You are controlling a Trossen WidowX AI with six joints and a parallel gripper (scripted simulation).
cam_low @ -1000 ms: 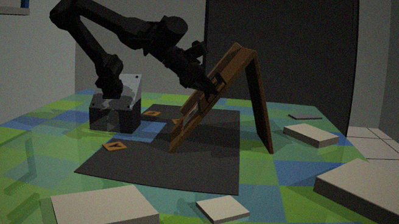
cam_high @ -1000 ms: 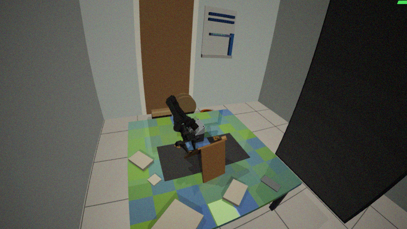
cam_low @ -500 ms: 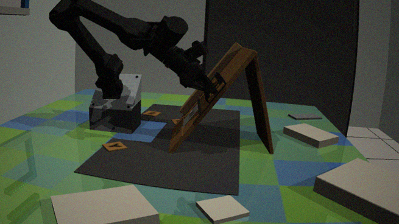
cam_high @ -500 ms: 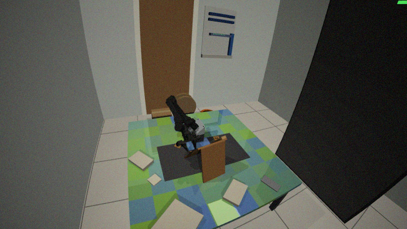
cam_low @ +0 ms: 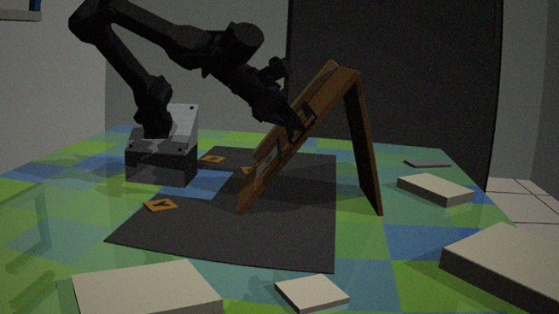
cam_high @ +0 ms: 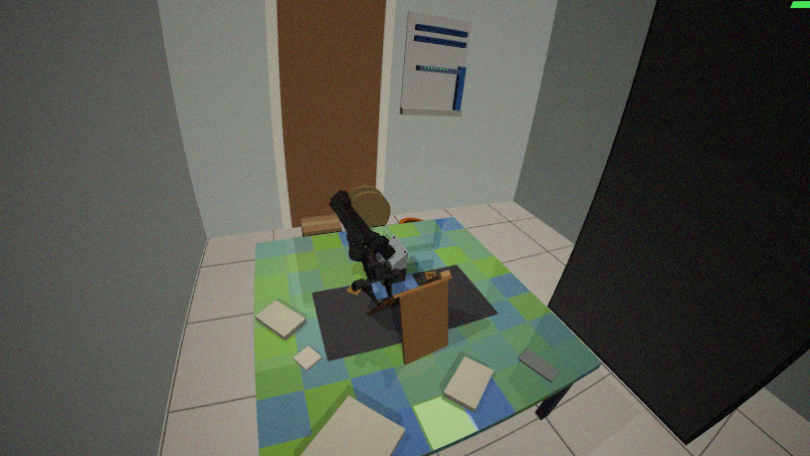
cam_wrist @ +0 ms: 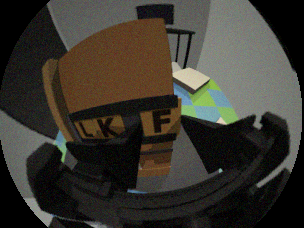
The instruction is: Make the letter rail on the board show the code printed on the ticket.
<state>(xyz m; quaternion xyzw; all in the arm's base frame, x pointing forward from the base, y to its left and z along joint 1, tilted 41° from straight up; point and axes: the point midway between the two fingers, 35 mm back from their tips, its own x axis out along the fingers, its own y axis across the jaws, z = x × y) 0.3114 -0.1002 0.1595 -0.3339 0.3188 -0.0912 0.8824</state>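
Right now the orange letter tile marked l is 10 mm behind my gripper tip and 140 mm to the left of it. Also, from my gripper tip: dark mat: 130 mm behind, 160 mm to the left, 170 mm below; then white ticket: 60 mm behind, 90 mm to the left, 90 mm below; then orange letter tile marked f: right at my gripper tip.
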